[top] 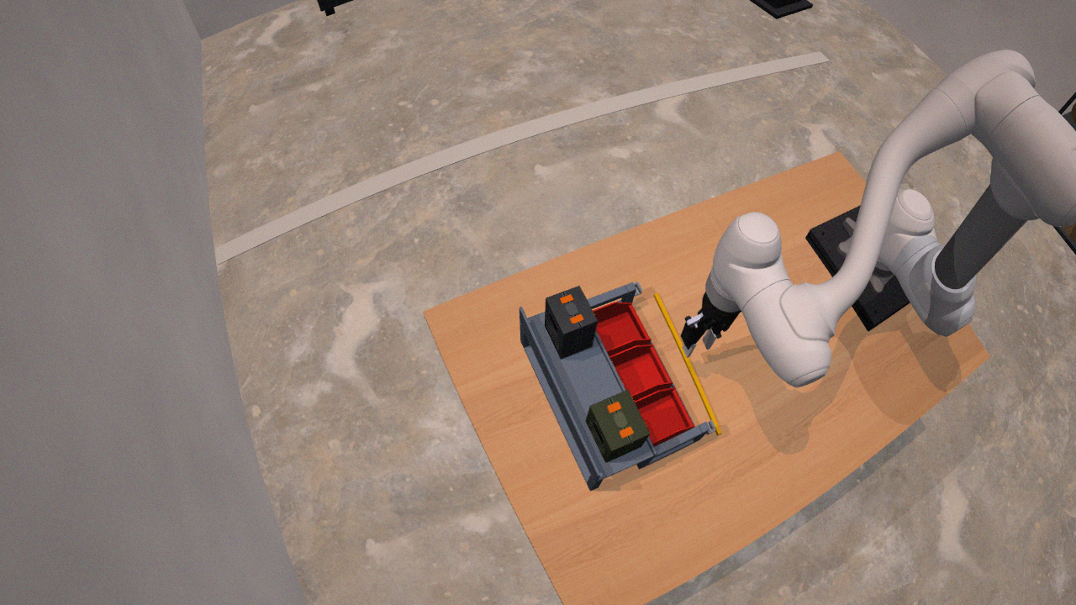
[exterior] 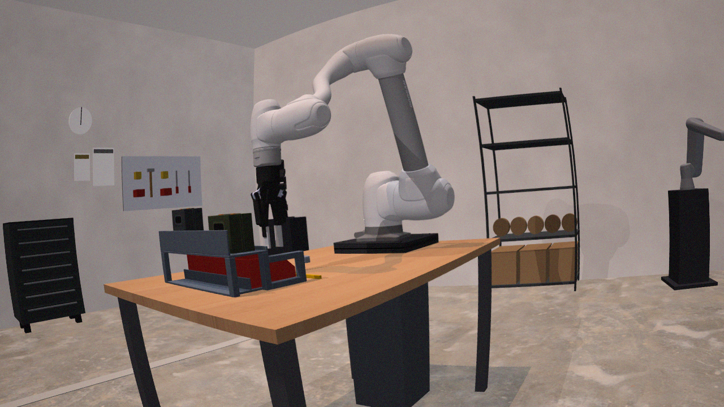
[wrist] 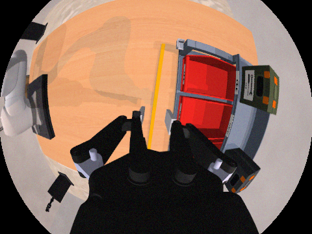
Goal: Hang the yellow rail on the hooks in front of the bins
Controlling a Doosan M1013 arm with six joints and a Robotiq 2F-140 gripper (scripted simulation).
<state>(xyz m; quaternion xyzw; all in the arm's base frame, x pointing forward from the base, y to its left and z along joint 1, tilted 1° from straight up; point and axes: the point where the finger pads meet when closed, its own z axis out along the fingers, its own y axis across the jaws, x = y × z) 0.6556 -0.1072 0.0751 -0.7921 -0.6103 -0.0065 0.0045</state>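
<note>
The yellow rail is 110 mm below my hand. From my hand the other things lie so: green box: 270 mm ahead, 50 mm to the left, 30 mm above; then rack bar: 60 mm ahead, 20 mm to the right, 110 mm below; then black box: 220 mm ahead, 180 mm to the right, 50 mm above.
</note>
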